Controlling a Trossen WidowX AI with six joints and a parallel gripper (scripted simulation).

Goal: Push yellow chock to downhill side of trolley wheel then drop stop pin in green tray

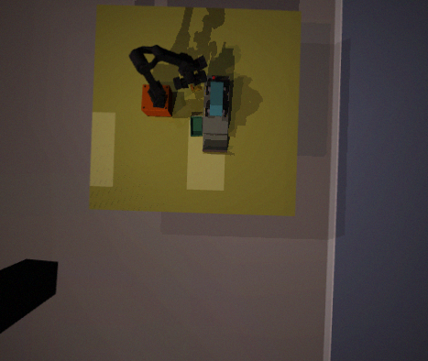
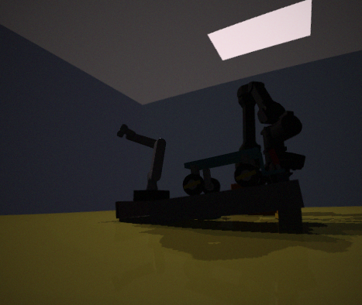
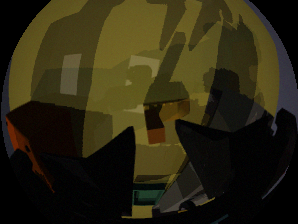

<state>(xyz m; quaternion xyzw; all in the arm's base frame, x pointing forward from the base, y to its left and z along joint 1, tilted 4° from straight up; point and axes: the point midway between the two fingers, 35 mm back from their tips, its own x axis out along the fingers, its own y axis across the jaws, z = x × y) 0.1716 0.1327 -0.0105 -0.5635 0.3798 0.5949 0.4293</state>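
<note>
My gripper tip is now 20 mm short of the yellow chock, 10 mm to the right of it and 30 mm above it. Round my gripper tip: red-headed stop pin: 130 mm ahead, 20 mm to the left, 80 mm above; trolley: 160 mm ahead, 100 mm to the right, 60 mm above.
</note>
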